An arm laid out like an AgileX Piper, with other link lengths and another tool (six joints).
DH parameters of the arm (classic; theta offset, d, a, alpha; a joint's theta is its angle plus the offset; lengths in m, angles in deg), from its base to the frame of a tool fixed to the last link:
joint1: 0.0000 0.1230 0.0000 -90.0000
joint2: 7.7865 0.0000 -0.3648 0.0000
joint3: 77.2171 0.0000 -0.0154 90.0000
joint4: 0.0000 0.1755 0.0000 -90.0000
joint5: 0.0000 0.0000 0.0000 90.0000
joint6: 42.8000 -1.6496 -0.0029 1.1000
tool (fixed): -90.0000 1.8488 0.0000 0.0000
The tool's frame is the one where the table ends.
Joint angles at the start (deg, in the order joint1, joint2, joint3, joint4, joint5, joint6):
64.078 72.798 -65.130 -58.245 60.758 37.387
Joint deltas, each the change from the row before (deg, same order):
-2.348 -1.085 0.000 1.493 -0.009 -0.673
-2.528 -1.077 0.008 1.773 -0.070 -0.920
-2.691 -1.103 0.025 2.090 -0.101 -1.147
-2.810 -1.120 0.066 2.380 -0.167 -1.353
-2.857 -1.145 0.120 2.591 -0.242 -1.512
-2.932 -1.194 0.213 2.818 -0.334 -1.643
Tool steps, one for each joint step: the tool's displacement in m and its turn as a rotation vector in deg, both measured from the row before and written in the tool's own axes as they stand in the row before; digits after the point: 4 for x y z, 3 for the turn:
0.0128 0.0007 -0.0016 -0.593 1.310 1.986
0.0128 0.0013 -0.0016 -0.760 1.309 1.964
0.0128 0.0020 -0.0018 -0.940 1.281 2.000
0.0124 0.0028 -0.0020 -1.095 1.174 2.007
0.0118 0.0034 -0.0023 -1.176 0.995 1.991
0.0112 0.0042 -0.0025 -1.251 0.808 2.023

